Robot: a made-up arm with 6 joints.
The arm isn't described. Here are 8 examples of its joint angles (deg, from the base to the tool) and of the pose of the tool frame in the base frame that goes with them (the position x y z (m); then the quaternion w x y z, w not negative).
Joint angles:
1: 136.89 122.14 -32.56 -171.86 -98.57 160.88
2: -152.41 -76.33 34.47 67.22 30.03 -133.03
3: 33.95 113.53 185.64 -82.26 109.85 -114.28
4: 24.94 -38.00 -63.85 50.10 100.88 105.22
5: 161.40 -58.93 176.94 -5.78 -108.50 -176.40
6: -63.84 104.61 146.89 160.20 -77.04 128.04
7: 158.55 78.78 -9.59 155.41 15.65 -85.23
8: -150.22 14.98 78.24 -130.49 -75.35 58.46
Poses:
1: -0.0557 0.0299 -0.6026 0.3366 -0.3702 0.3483 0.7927
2: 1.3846 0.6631 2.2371 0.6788 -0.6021 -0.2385 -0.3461
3: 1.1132 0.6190 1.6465 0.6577 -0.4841 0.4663 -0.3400
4: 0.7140 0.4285 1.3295 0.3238 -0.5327 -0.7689 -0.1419
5: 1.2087 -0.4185 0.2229 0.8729 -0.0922 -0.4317 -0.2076
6: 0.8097 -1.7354 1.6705 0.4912 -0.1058 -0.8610 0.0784
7: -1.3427 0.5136 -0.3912 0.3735 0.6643 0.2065 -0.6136
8: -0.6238 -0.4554 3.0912 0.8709 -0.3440 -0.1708 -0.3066
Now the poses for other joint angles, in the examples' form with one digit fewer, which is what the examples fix.
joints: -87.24 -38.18 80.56 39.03 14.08 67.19
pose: -0.047 1.337 2.697 0.336 0.670 0.154 0.644
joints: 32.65 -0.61 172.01 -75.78 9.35 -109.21
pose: -1.031 -0.682 1.759 0.357 -0.028 -0.048 -0.932
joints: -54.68 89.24 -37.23 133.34 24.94 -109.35
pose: 0.346 -0.427 -0.425 0.414 0.480 0.769 0.083
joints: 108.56 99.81 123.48 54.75 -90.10 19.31
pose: -0.643 2.211 1.290 0.645 -0.659 0.015 0.386
